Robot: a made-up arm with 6 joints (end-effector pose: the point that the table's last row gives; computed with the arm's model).
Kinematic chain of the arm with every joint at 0, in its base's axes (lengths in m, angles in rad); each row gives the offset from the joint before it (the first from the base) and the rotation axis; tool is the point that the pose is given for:
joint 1: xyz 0 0 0.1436 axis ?
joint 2: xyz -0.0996 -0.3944 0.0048 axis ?
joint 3: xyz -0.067 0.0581 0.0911 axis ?
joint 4: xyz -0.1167 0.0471 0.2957 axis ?
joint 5: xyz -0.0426 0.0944 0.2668 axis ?
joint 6: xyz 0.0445 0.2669 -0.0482 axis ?
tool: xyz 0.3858 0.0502 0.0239
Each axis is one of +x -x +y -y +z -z.
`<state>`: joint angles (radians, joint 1 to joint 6).
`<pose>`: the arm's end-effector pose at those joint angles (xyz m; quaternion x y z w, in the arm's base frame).
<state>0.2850 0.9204 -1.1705 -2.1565 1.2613 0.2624</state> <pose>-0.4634 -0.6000 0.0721 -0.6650 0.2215 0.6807 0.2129</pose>
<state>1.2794 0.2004 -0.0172 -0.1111 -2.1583 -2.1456</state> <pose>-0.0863 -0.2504 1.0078 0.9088 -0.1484 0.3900 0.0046</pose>
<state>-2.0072 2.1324 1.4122 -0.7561 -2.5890 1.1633</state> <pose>-0.0320 0.5385 0.1755 -0.0451 -0.7600 -0.1274 0.6357</pose>
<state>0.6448 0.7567 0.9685 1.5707 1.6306 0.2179</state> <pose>0.1585 -0.1020 1.0979 0.1397 -0.3512 -0.1260 0.9172</pose>
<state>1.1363 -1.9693 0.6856 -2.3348 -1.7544 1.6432</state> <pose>-0.6768 0.3090 -0.0479 -0.1973 0.7003 0.6070 0.3198</pose>
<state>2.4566 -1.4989 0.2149 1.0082 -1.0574 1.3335</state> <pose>0.2833 0.4235 0.3500 0.3260 -0.5015 -0.5572 0.5760</pose>
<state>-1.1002 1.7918 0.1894 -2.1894 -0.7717 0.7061</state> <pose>0.4376 -0.0286 -0.1600 -0.8741 -0.1784 0.4140 0.1808</pose>
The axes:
joint 1: -z
joint 2: +y
joint 3: -z
joint 4: +x
joint 5: +z
joint 6: +y

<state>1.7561 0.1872 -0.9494 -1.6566 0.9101 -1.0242</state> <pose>-0.0774 0.8246 0.1522 -0.3264 0.1152 0.2726 0.8977</pose>
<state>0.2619 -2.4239 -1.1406 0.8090 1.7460 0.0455</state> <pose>-0.4975 -0.6410 -0.8287 -0.7505 -0.0546 0.6583 0.0208</pose>
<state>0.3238 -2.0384 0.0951 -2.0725 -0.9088 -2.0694</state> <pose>0.1246 -0.0538 0.2175 0.8218 0.1062 0.1477 0.5399</pose>
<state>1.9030 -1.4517 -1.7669 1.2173 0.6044 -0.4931</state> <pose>0.0540 1.1944 0.3634 -0.0208 -0.1049 0.1669 0.9801</pose>
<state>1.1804 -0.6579 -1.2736 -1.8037 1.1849 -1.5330</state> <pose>-0.8084 0.4211 -0.3039 -0.4957 0.0906 0.6799 0.5327</pose>
